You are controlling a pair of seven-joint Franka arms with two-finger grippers.
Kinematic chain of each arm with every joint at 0, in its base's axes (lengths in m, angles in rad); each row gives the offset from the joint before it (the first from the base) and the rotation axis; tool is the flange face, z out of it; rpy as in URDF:
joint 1: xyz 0 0 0.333 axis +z
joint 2: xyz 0 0 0 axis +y
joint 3: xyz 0 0 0.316 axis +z
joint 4: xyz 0.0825 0 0 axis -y
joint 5: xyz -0.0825 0 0.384 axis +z
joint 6: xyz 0 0 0 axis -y
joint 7: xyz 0.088 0 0 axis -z
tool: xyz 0 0 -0.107 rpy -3.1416 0 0
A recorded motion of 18 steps. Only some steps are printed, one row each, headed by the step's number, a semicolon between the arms.
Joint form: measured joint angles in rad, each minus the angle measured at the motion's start. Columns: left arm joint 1, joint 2, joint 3, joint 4, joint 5, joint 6, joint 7; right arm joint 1, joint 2, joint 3, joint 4, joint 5, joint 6, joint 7.
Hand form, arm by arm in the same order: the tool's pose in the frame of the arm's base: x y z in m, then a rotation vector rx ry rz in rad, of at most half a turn. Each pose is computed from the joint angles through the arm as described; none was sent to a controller.
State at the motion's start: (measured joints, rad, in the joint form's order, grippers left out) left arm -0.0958 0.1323 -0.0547 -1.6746 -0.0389 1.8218 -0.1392; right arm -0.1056 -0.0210 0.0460 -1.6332 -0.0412 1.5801 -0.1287
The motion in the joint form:
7: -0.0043 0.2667 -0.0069 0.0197 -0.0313 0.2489 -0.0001; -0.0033 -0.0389 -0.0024 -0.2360 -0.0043 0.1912 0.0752
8: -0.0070 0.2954 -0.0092 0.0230 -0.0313 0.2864 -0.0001; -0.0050 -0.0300 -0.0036 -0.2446 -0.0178 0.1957 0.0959
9: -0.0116 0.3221 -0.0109 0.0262 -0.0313 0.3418 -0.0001; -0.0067 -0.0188 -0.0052 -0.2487 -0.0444 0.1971 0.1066
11: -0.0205 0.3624 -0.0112 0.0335 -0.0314 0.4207 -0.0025; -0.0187 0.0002 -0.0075 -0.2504 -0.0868 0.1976 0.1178
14: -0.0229 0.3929 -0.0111 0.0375 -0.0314 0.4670 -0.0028; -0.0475 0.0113 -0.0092 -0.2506 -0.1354 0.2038 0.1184
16: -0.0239 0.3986 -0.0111 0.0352 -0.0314 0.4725 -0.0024; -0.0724 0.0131 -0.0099 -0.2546 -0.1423 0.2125 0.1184
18: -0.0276 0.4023 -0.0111 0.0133 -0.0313 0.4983 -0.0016; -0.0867 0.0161 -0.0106 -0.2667 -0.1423 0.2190 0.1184
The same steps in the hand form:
7: 0.6584 -0.1066 0.3819 3.0541 0.0241 0.0065; 0.5386 -0.0387 0.5326 3.0963 -0.0031 -0.0632
8: 0.6637 -0.1102 0.3677 3.0507 0.0211 0.0241; 0.5396 -0.0416 0.5242 3.0833 -0.0339 -0.0833
9: 0.6702 -0.1147 0.3563 3.0443 0.0172 0.0715; 0.5410 -0.0459 0.5164 3.0578 -0.0447 -0.1053
11: 0.6793 -0.1215 0.3398 3.0341 0.0150 0.1393; 0.5433 -0.0577 0.5057 3.0172 -0.0653 -0.1375
14: 0.6844 -0.1234 0.3251 3.0293 0.0172 0.1685; 0.5435 -0.0786 0.5006 2.9714 -0.0903 -0.1500
16: 0.6842 -0.1240 0.3206 3.0298 0.0159 0.1648; 0.5420 -0.0930 0.4985 2.9651 -0.1236 -0.1493
18: 0.6807 -0.1260 0.3105 3.0306 0.0113 0.1651; 0.5399 -0.1010 0.4917 2.9655 -0.1430 -0.1639

